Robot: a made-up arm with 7 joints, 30 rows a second.
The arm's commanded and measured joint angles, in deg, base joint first. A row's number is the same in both.
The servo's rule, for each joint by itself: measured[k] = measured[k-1] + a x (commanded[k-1-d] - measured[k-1]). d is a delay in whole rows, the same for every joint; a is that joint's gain. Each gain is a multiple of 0.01, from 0.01 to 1. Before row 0 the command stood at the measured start. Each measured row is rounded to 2 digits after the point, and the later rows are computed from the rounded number. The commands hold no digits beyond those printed.
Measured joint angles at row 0:
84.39, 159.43, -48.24, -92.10, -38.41, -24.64, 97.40
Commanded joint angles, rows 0 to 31:
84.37, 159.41, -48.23, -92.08, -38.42, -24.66, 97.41
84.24, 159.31, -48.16, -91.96, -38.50, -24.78, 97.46
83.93, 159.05, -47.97, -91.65, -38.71, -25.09, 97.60
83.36, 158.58, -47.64, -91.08, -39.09, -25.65, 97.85
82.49, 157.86, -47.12, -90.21, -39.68, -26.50, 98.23
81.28, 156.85, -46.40, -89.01, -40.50, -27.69, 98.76
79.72, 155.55, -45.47, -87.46, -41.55, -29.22, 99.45
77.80, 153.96, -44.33, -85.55, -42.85, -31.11, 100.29
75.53, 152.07, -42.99, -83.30, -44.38, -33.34, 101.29
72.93, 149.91, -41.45, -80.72, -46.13, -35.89, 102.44
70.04, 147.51, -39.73, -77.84, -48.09, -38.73, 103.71
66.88, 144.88, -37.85, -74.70, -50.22, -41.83, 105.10
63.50, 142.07, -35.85, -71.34, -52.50, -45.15, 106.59
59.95, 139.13, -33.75, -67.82, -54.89, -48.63, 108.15
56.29, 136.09, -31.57, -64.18, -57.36, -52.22, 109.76
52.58, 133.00, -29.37, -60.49, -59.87, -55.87, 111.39
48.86, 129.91, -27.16, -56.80, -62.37, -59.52, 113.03
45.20, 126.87, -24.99, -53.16, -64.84, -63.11, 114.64
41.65, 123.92, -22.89, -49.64, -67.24, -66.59, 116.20
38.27, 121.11, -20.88, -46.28, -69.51, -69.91, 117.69
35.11, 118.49, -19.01, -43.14, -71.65, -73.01, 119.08
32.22, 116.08, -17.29, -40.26, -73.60, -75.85, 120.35
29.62, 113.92, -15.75, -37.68, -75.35, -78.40, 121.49
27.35, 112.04, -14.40, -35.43, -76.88, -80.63, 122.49
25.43, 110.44, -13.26, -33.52, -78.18, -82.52, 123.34
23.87, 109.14, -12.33, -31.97, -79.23, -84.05, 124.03
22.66, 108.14, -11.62, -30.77, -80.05, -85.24, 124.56
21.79, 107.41, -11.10, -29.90, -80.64, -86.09, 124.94
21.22, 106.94, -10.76, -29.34, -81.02, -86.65, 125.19
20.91, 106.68, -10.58, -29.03, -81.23, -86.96, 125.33
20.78, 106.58, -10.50, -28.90, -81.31, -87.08, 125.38
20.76, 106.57, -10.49, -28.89, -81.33, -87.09, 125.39
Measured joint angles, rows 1 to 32:
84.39, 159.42, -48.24, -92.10, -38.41, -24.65, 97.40
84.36, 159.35, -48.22, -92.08, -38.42, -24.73, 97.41
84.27, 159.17, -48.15, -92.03, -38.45, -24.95, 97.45
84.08, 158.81, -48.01, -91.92, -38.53, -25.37, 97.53
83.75, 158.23, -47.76, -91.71, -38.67, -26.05, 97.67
83.23, 157.39, -47.38, -91.39, -38.89, -27.03, 97.89
82.49, 156.27, -46.85, -90.92, -39.21, -28.34, 98.20
81.51, 154.86, -46.14, -90.28, -39.65, -30.00, 98.62
80.25, 153.16, -45.26, -89.44, -40.22, -32.00, 99.15
78.71, 151.18, -44.19, -88.39, -40.93, -34.33, 99.81
76.89, 148.94, -42.94, -87.12, -41.79, -36.97, 100.59
74.79, 146.46, -41.51, -85.63, -42.80, -39.89, 101.49
72.42, 143.78, -39.93, -83.92, -43.96, -43.05, 102.51
69.80, 140.94, -38.20, -81.99, -45.27, -46.40, 103.64
66.96, 137.98, -36.34, -79.85, -46.72, -49.89, 104.86
63.94, 134.94, -34.39, -77.53, -48.30, -53.48, 106.17
60.77, 131.87, -32.37, -75.04, -49.99, -57.10, 107.54
57.50, 128.82, -30.30, -72.41, -51.77, -60.71, 108.96
54.17, 125.83, -28.23, -69.68, -53.63, -64.24, 110.41
50.83, 122.95, -26.17, -66.87, -55.54, -67.64, 111.87
47.53, 120.23, -24.17, -64.02, -57.47, -70.86, 113.31
44.31, 117.70, -22.24, -61.17, -59.41, -73.85, 114.72
41.23, 115.39, -20.42, -58.35, -61.32, -76.58, 116.07
38.32, 113.35, -18.73, -55.60, -63.19, -79.01, 117.35
35.61, 111.57, -17.20, -52.95, -64.99, -81.12, 118.55
33.14, 110.09, -15.84, -50.43, -66.70, -82.88, 119.65
30.94, 108.90, -14.66, -48.07, -68.30, -84.30, 120.63
29.02, 107.99, -13.66, -45.89, -69.78, -85.37, 121.49
27.38, 107.35, -12.85, -43.90, -71.13, -86.14, 122.23
26.02, 106.94, -12.21, -42.12, -72.34, -86.63, 122.85
24.92, 106.72, -11.73, -40.53, -73.42, -86.90, 123.36
24.05, 106.63, -11.38, -39.13, -74.37, -87.01, 123.77
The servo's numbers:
d 0
a 0.21 0.61 0.28 0.12 0.12 0.60 0.20

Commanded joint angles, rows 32 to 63:
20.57, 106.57, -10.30, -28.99, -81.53, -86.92, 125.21
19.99, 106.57, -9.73, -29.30, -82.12, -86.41, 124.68
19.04, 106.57, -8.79, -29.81, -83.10, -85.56, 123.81
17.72, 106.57, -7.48, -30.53, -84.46, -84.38, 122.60
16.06, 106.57, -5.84, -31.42, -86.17, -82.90, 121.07
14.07, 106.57, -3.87, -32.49, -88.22, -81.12, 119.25
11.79, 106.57, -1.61, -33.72, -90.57, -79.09, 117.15
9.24, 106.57, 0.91, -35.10, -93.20, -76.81, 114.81
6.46, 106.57, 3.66, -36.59, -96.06, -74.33, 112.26
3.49, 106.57, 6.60, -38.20, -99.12, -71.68, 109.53
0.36, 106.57, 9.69, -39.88, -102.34, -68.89, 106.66
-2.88, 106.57, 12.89, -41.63, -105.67, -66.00, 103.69
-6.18, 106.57, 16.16, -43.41, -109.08, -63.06, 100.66
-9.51, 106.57, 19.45, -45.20, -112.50, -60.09, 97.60
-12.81, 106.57, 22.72, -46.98, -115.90, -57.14, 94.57
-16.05, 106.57, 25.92, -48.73, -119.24, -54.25, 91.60
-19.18, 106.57, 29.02, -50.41, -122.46, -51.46, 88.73
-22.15, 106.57, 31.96, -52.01, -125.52, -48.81, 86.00
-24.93, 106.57, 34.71, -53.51, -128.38, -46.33, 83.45
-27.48, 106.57, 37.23, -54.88, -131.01, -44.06, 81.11
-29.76, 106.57, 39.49, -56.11, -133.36, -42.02, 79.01
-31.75, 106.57, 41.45, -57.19, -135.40, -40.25, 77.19
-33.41, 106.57, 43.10, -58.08, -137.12, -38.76, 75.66
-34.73, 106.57, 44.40, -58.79, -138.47, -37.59, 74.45
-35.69, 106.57, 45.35, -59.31, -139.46, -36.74, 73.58
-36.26, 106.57, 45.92, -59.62, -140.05, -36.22, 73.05
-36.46, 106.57, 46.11, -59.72, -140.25, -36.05, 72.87
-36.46, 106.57, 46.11, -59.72, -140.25, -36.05, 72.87
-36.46, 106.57, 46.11, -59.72, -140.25, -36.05, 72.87
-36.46, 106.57, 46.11, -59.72, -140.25, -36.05, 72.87
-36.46, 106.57, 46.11, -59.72, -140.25, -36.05, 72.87
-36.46, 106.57, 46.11, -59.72, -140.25, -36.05, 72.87
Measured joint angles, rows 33 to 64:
23.32, 106.59, -11.08, -37.91, -75.23, -86.96, 124.06
22.62, 106.58, -10.70, -36.88, -76.06, -86.63, 124.18
21.87, 106.57, -10.17, -36.03, -76.90, -85.99, 124.11
21.00, 106.57, -9.42, -35.37, -77.81, -85.02, 123.81
19.96, 106.57, -8.42, -34.90, -78.81, -83.75, 123.26
18.72, 106.57, -7.15, -34.61, -79.94, -82.17, 122.46
17.26, 106.57, -5.60, -34.50, -81.22, -80.32, 121.40
15.58, 106.57, -3.78, -34.57, -82.66, -78.21, 120.08
13.66, 106.57, -1.70, -34.81, -84.27, -75.88, 118.52
11.52, 106.57, 0.62, -35.22, -86.05, -73.36, 116.72
9.18, 106.57, 3.16, -35.78, -88.00, -70.68, 114.71
6.65, 106.57, 5.88, -36.48, -90.12, -67.87, 112.51
3.96, 106.57, 8.76, -37.31, -92.40, -64.98, 110.14
1.13, 106.57, 11.75, -38.26, -94.81, -62.05, 107.63
-1.80, 106.57, 14.82, -39.31, -97.34, -59.10, 105.02
-4.79, 106.57, 17.93, -40.44, -99.97, -56.19, 102.34
-7.81, 106.57, 21.04, -41.64, -102.67, -53.35, 99.62
-10.82, 106.57, 24.10, -42.88, -105.41, -50.63, 96.90
-13.78, 106.57, 27.07, -44.16, -108.17, -48.05, 94.21
-16.66, 106.57, 29.91, -45.45, -110.91, -45.66, 91.59
-19.41, 106.57, 32.59, -46.73, -113.60, -43.48, 89.07
-22.00, 106.57, 35.07, -47.99, -116.22, -41.54, 86.69
-24.40, 106.57, 37.32, -49.20, -118.73, -39.87, 84.48
-26.57, 106.57, 39.30, -50.35, -121.10, -38.50, 82.47
-28.49, 106.57, 40.99, -51.43, -123.30, -37.44, 80.69
-30.12, 106.57, 42.37, -52.41, -125.31, -36.71, 79.16
-31.45, 106.57, 43.42, -53.29, -127.10, -36.31, 77.90
-32.50, 106.57, 44.17, -54.06, -128.68, -36.15, 76.89
-33.33, 106.57, 44.71, -54.74, -130.07, -36.09, 76.09
-33.99, 106.57, 45.10, -55.34, -131.29, -36.07, 75.45
-34.51, 106.57, 45.38, -55.87, -132.37, -36.06, 74.93
-34.92, 106.57, 45.58, -56.33, -133.32, -36.05, 74.52

